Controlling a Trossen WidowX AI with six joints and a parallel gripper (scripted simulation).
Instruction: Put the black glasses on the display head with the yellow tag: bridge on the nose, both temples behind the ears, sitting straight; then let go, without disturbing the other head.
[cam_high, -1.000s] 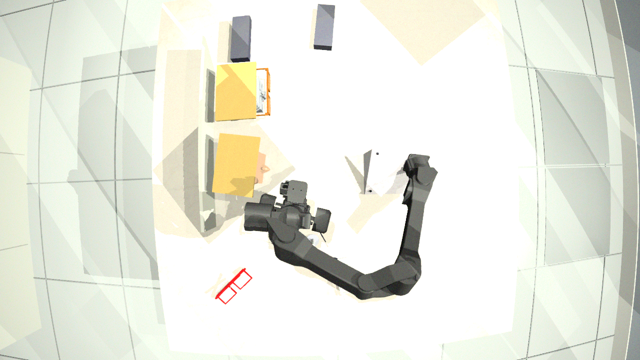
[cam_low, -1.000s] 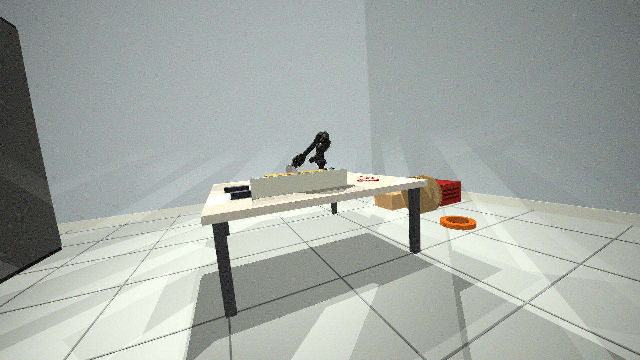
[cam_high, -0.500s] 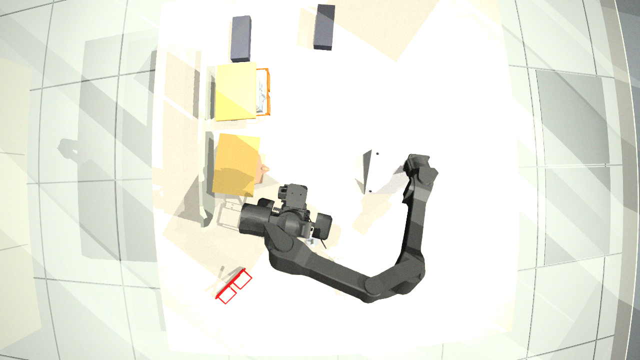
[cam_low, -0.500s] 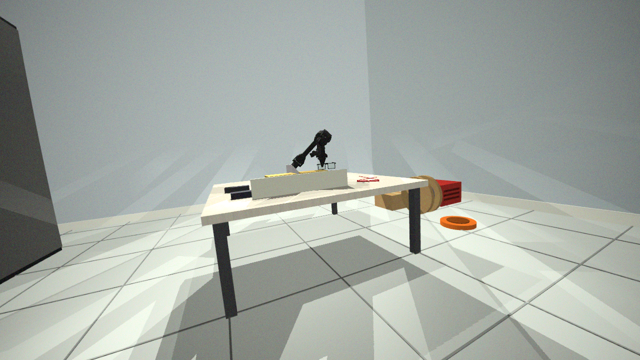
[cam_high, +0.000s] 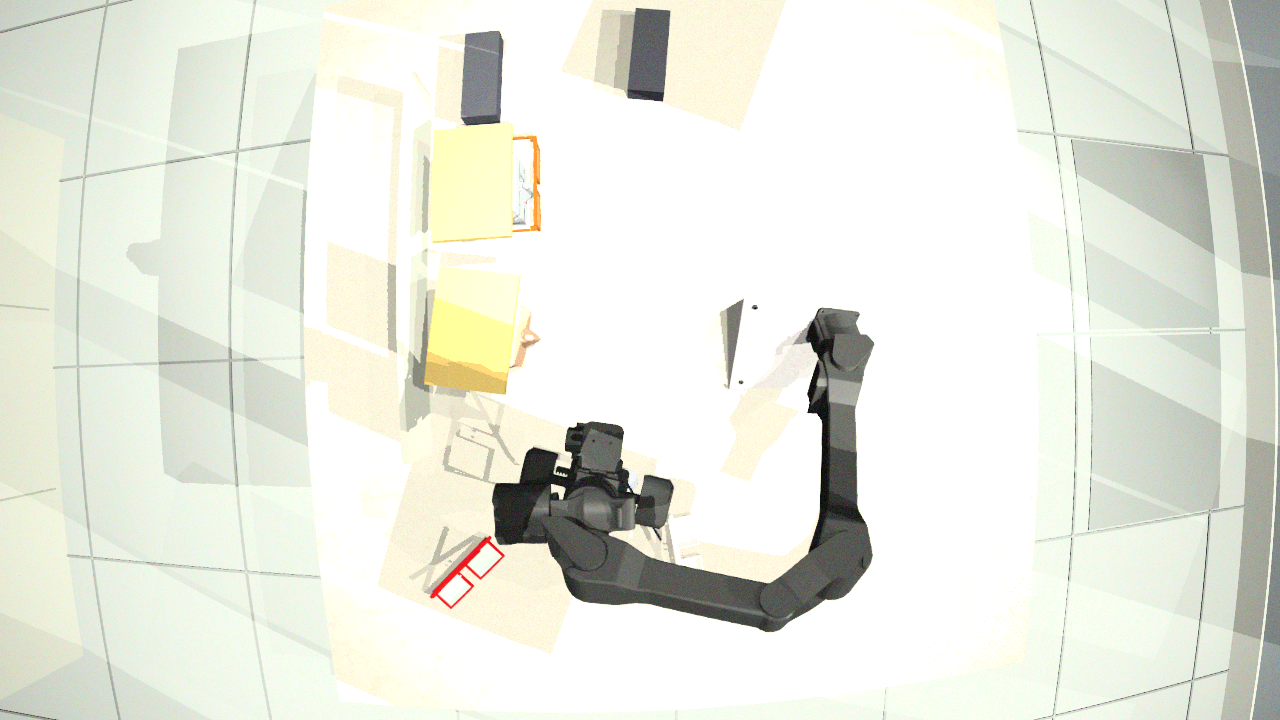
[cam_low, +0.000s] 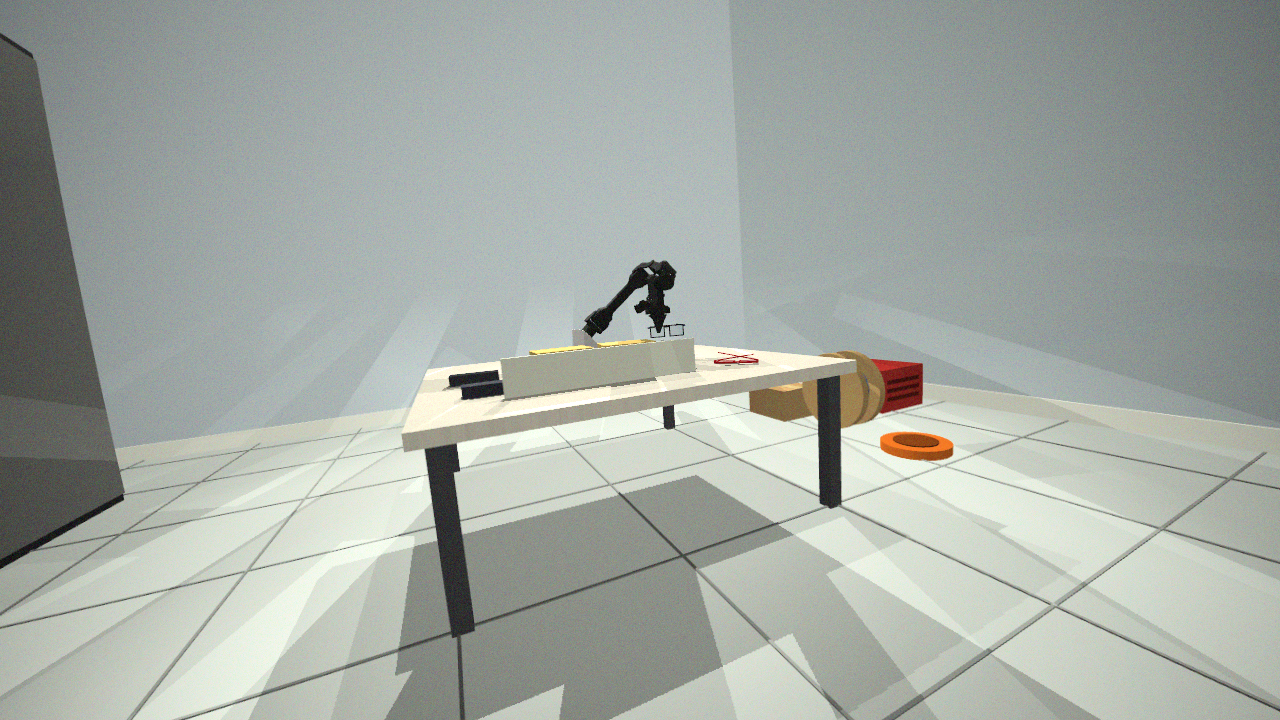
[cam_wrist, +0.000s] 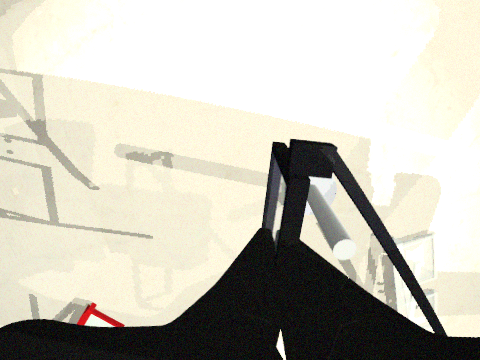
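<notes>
My gripper tip is 40 mm past the small grey cylinder, 30 mm to the right of it and 90 mm above it. Round my gripper tip: skin-coloured head (170 mm ahead, 190 mm to the right, 60 mm below); glasses (40 mm behind, 80 mm to the left, 10 mm above); white back wall (310 mm ahead, 290 mm to the right, 60 mm below).
</notes>
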